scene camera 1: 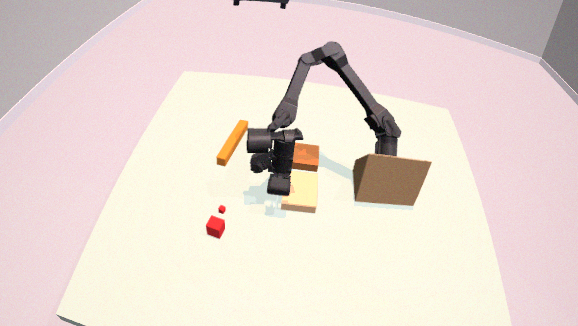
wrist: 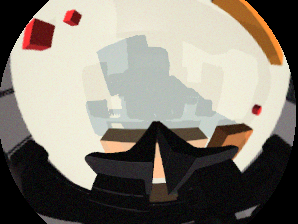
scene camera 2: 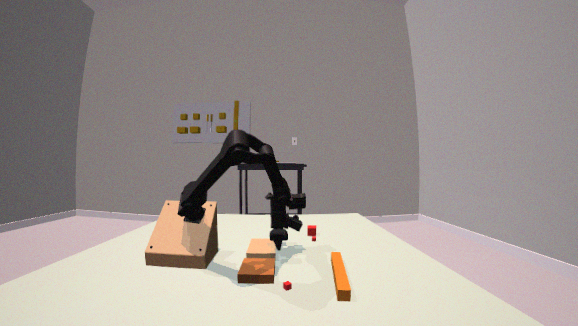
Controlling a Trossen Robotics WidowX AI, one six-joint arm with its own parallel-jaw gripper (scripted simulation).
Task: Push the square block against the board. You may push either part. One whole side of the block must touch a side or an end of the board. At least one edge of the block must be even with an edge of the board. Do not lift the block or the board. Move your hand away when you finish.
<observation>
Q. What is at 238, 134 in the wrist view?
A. A square block.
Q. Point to a square block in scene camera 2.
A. At 254, 271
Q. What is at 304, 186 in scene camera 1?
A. A cream board.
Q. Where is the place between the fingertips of the gripper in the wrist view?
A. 155, 124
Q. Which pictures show the gripper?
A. Scene camera 1, the wrist view and scene camera 2: all of them.
</observation>
